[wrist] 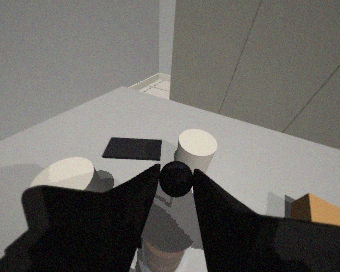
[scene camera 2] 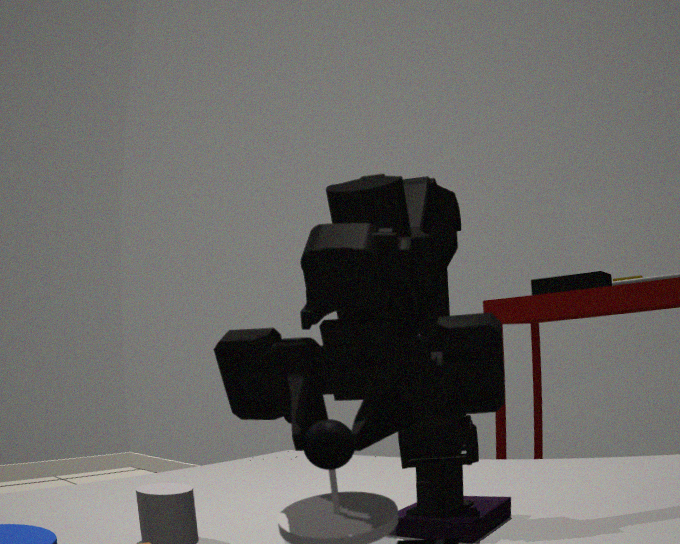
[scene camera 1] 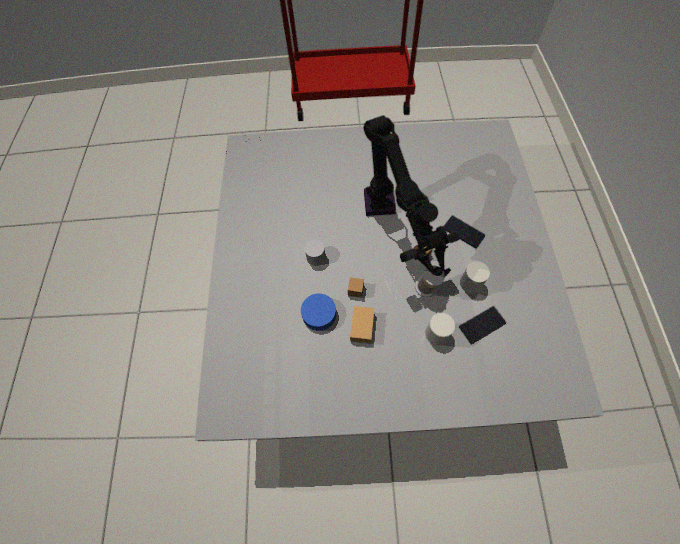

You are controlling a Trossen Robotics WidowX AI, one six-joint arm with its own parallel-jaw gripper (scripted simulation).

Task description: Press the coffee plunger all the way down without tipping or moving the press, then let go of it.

Labels:
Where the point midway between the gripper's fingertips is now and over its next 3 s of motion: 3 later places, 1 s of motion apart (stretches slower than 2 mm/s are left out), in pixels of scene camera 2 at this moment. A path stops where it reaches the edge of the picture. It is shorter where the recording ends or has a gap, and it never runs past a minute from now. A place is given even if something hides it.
The gripper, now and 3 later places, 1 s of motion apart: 325, 444; 324, 464; 322, 471; 336, 342

